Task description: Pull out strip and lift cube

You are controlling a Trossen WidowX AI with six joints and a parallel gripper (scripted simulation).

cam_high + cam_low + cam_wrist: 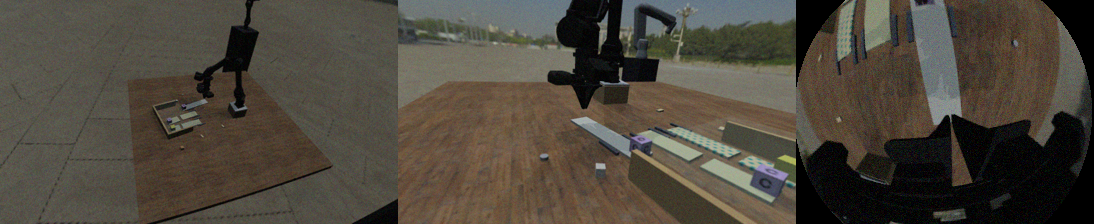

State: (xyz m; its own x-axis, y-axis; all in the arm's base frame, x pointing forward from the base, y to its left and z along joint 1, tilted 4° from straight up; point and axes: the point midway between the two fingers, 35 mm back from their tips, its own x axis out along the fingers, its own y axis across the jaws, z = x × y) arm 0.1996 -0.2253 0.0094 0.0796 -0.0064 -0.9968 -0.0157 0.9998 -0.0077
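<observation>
Now: gripper tip 220 mm short of the cube, 80 mm to the left of it and 40 mm above it. Round my gripper tip: disc: 150 mm to the right, 130 mm ahead, 40 mm below.
</observation>
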